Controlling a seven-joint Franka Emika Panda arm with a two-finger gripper.
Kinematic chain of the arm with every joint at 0, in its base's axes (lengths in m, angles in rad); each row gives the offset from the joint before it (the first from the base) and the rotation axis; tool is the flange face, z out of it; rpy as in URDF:
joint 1: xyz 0 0 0.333 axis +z
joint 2: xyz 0 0 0 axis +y
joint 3: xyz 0 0 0.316 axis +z
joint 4: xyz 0.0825 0 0 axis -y
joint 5: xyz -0.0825 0 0.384 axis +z
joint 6: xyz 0 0 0 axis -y
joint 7: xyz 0.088 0 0 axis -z
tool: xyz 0 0 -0.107 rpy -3.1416 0 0
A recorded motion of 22 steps. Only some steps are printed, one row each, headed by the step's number.
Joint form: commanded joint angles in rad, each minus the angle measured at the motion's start. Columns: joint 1, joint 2, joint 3, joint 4, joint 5, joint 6, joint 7.
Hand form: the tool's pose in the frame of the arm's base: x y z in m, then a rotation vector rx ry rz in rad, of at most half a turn. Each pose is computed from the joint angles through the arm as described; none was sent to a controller.
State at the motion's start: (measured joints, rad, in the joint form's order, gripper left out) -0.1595 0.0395 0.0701 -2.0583 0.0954 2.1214 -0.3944
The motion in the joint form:
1: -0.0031 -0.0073 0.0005 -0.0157 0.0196 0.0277 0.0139
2: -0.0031 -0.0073 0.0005 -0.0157 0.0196 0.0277 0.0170
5: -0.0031 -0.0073 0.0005 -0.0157 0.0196 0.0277 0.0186
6: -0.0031 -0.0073 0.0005 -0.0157 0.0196 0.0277 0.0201
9: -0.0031 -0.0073 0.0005 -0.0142 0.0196 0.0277 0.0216
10: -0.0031 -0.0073 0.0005 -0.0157 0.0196 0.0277 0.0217
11: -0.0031 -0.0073 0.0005 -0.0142 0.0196 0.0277 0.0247
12: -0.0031 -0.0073 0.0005 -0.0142 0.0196 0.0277 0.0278
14: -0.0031 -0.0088 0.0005 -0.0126 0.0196 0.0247 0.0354
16: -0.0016 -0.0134 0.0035 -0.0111 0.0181 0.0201 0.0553
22: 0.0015 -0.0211 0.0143 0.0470 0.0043 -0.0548 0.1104
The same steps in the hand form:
1: 0.5557 -0.0467 0.4184 -3.0332 -0.3466 -0.0994
2: 0.5557 -0.0467 0.4184 -3.0336 -0.3419 -0.0992
5: 0.5557 -0.0467 0.4184 -3.0338 -0.3395 -0.0991
6: 0.5557 -0.0467 0.4184 -3.0340 -0.3372 -0.0990
9: 0.5560 -0.0467 0.4191 -3.0345 -0.3351 -0.1011
10: 0.5557 -0.0467 0.4184 -3.0343 -0.3348 -0.0989
11: 0.5560 -0.0467 0.4191 -3.0349 -0.3303 -0.1009
12: 0.5560 -0.0467 0.4191 -3.0353 -0.3256 -0.1007
14: 0.5560 -0.0467 0.4204 -3.0362 -0.3145 -0.1004
16: 0.5556 -0.0441 0.4232 -3.0390 -0.2932 -0.1006
22: 0.5600 -0.0363 0.4479 -3.0481 -0.2513 -0.0801

